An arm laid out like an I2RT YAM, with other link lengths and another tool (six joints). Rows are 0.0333 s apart.
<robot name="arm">
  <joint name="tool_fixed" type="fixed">
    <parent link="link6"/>
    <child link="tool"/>
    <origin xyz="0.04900 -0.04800 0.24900" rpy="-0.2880 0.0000 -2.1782"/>
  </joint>
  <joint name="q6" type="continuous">
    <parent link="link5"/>
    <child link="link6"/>
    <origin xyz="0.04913 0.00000 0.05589" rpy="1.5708 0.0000 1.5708"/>
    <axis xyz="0 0 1"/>
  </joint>
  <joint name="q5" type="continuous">
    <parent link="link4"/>
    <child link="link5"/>
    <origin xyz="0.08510 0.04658 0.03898" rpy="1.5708 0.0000 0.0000"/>
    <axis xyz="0 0 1"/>
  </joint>
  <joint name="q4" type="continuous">
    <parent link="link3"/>
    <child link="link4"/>
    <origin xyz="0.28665 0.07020 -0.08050" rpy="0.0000 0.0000 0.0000"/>
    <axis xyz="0 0 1"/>
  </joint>
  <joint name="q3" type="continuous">
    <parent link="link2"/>
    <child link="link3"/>
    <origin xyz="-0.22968 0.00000 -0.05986" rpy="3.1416 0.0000 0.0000"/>
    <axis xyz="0 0 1"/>
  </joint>
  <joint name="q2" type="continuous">
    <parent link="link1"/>
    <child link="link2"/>
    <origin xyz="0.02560 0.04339 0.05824" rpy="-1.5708 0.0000 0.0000"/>
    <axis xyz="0 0 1"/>
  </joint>
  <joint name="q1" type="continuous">
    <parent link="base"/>
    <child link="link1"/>
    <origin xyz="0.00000 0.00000 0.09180" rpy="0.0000 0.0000 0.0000"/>
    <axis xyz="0 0 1"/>
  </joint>
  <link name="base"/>
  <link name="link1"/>
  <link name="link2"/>
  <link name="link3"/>
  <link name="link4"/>
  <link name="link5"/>
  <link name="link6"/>
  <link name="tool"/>
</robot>
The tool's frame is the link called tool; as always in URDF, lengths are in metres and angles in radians. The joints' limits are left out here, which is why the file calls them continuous.
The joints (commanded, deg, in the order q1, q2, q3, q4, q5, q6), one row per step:
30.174, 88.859, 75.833, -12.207, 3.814, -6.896
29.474, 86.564, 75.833, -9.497, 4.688, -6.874
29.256, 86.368, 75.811, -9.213, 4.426, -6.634
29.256, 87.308, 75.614, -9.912, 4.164, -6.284
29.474, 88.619, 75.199, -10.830, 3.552, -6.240
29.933, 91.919, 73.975, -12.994, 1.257, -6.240
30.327, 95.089, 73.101, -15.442, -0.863, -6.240
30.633, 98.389, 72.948, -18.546, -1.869, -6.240
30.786, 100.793, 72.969, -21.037, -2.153, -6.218
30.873, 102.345, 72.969, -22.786, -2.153, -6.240
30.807, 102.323, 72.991, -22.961, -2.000, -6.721
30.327, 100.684, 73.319, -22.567, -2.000, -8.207
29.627, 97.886, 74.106, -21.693, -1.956, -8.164
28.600, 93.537, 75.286, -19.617, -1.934, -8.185
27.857, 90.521, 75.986, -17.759, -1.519, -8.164
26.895, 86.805, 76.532, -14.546, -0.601, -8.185
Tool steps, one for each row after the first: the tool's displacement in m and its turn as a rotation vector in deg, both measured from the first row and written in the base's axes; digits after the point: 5 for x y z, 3 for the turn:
0.00484, -0.01197, 0.04385, 2.214, -4.501, -1.514
0.00549, -0.01327, 0.04740, 2.724, -4.757, -1.583
0.00605, -0.01179, 0.02955, 2.185, -2.978, -1.482
0.00433, -0.00623, 0.00363, 1.121, -0.539, -0.736
-0.00545, 0.00810, -0.06251, -1.299, 5.805, 1.707
-0.02053, 0.01745, -0.12358, -3.543, 12.026, 3.813
-0.03728, 0.01779, -0.17964, -6.214, 18.068, 4.778
-0.05115, 0.01327, -0.21858, -8.380, 22.450, 4.988
-0.06147, 0.00826, -0.24357, -9.972, 25.345, 4.972
-0.06130, 0.00710, -0.24365, -10.433, 25.232, 5.086
-0.05237, 0.00784, -0.22043, -10.260, 22.607, 5.600
-0.03761, 0.00697, -0.17782, -8.082, 18.701, 4.927
-0.01823, 0.00417, -0.10575, -4.538, 11.954, 4.017
-0.00747, -0.00238, -0.05297, -2.161, 6.896, 2.974
0.00228, -0.01543, 0.01569, 0.795, 0.003, 1.267

